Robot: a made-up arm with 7 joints. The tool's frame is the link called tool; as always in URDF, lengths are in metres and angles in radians. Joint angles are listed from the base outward.
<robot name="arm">
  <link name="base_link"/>
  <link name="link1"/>
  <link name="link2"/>
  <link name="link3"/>
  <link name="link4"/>
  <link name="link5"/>
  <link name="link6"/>
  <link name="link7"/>
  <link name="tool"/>
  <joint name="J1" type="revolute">
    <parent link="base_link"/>
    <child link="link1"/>
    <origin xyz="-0.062 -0.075 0.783" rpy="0 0 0"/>
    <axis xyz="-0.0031 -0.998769 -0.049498"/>
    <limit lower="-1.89" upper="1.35"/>
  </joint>
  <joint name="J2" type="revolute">
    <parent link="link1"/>
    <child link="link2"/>
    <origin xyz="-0.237 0.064 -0.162" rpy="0 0 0"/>
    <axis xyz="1 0 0"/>
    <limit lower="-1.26" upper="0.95"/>
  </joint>
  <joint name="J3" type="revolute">
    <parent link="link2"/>
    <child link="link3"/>
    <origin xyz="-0.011 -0.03 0.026" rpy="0 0 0"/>
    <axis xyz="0 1 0"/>
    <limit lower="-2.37" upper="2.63"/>
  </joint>
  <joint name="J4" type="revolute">
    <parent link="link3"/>
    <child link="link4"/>
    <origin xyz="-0.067 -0.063 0.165" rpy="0 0 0"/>
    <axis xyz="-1 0 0"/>
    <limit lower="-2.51" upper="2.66"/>
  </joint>
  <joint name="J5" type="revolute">
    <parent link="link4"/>
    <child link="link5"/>
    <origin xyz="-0.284 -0.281 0.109" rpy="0 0 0"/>
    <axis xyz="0 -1 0"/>
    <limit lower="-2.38" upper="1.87"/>
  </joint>
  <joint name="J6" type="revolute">
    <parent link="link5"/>
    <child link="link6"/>
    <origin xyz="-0.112 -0.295 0.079" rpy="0 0 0"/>
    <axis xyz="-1 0 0"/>
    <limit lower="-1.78" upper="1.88"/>
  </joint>
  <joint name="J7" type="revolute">
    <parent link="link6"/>
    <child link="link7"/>
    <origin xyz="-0.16 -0.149 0.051" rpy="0 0 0"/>
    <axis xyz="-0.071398 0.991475 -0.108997"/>
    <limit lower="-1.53" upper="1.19"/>
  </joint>
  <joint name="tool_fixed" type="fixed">
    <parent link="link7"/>
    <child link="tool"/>
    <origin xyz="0.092 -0.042 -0.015" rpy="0 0 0"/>
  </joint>
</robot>
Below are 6 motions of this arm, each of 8 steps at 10 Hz.
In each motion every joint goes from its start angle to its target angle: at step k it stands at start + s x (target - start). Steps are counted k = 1, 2, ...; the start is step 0. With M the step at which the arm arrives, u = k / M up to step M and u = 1 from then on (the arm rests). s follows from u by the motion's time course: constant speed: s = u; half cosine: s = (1 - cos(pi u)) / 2; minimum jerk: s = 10 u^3 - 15 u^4 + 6 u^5.
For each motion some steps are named. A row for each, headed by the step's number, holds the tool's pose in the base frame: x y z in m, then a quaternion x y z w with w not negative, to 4 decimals.
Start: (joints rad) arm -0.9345 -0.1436 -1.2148 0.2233 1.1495 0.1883 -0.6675
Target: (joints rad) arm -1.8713 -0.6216 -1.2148 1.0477 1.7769 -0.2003 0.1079
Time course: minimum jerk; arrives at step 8
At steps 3, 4, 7, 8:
3: -0.6070 -0.9053 1.4780 -0.0873 -0.7722 0.2945 0.5561
4: -0.3059 -0.8431 1.6817 -0.0424 -0.6826 0.4170 0.5986
7: 0.3768 -0.5510 1.7938 0.0826 -0.4655 0.6589 0.5851
8: 0.3967 -0.5385 1.7906 0.0869 -0.4586 0.6660 0.5819

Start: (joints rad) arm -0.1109 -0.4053 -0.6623 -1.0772 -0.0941 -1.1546 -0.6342
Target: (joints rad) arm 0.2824 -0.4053 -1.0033 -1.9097 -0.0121 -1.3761 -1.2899
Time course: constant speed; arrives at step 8
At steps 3, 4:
3: -0.2790 -0.5737 0.0329 0.9181 -0.2044 0.0323 0.3381
4: -0.1954 -0.5060 -0.0179 0.9425 -0.1834 0.0279 0.2779

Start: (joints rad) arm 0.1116 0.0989 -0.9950 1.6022 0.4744 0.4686 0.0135
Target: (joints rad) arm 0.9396 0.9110 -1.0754 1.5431 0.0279 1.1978 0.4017
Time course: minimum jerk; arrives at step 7
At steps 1, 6, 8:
1: -1.3507 0.1305 0.4691 -0.7500 -0.4059 -0.3788 0.3596
6: -0.7908 0.2488 -0.1993 -0.2409 -0.0197 -0.8388 0.4878
8: -0.7741 0.2485 -0.2077 -0.2286 -0.0102 -0.8392 0.4934

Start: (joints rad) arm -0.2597 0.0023 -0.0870 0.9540 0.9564 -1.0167 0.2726
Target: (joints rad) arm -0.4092 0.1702 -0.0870 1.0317 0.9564 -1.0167 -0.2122
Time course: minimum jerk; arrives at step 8
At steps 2, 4, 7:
2: -0.5952 -0.5938 1.4521 0.0231 -0.0737 0.3755 0.9236
4: -0.5627 -0.6226 1.4772 0.0901 -0.1384 0.3722 0.9134
7: -0.5251 -0.6610 1.5039 0.1679 -0.2172 0.3550 0.8937

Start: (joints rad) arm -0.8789 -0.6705 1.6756 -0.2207 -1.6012 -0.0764 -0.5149
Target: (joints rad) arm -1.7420 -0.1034 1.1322 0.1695 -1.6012 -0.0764 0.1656
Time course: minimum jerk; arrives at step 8
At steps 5, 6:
5: 0.4192 -0.6939 0.6224 0.1805 -0.8038 0.0887 0.5599
6: 0.3837 -0.7118 0.5441 0.1789 -0.7541 0.0304 0.6311

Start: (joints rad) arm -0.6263 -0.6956 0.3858 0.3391 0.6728 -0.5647 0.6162
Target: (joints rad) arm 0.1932 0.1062 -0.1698 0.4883 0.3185 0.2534 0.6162
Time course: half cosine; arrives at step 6
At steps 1, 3, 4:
1: -0.1354 -0.3334 1.7420 -0.2481 0.4566 0.1317 0.8442
3: -0.6436 -0.5925 1.5616 -0.2957 0.2112 0.0201 0.9314
4: -0.8939 -0.6992 1.2971 -0.3013 0.0747 -0.0753 0.9476

